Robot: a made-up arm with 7 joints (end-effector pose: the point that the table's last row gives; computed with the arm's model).
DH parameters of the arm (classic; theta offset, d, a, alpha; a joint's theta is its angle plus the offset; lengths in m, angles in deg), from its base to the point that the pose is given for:
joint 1: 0 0.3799 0 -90
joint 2: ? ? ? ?
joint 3: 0 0.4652 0.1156 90
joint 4: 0 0 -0.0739 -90
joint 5: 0 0.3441 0 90
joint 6: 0 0 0.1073 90
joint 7: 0 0 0 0
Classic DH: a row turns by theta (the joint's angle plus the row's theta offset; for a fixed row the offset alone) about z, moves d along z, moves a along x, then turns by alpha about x.
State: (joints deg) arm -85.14 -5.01 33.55 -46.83 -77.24 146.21 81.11
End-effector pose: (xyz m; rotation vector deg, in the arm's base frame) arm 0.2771 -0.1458 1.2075 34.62 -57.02 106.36
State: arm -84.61 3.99 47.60 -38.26 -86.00 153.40 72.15
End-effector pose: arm 0.2986 -0.1579 1.1920 42.78 -43.22 110.75
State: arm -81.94 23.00 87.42 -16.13 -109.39 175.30 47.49
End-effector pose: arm 0.2120 -0.2053 1.1663 34.46 -17.24 122.15
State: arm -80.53 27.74 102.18 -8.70 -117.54 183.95 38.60
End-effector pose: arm 0.1611 -0.2413 1.1467 25.64 -14.27 123.14
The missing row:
joint 2: 0 0 0 90
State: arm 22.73 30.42 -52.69 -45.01 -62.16 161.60 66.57
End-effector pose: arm 0.6525 0.0764 0.9581 82.75 -15.15 112.08
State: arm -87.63 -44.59 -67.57 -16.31 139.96 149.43 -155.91
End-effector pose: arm -0.2537 0.5639 1.0059 -28.73 15.24 5.81
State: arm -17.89 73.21 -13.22 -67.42 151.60 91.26 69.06
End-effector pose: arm 0.7414 -0.3618 0.1133 10.34 66.10 48.61
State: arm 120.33 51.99 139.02 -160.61 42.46 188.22 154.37
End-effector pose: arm -0.2652 -0.1323 0.6886 100.94 47.55 -22.75
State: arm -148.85 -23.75 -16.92 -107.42 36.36 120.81 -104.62
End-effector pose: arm -0.3650 0.0087 1.0041 102.11 -72.68 7.14
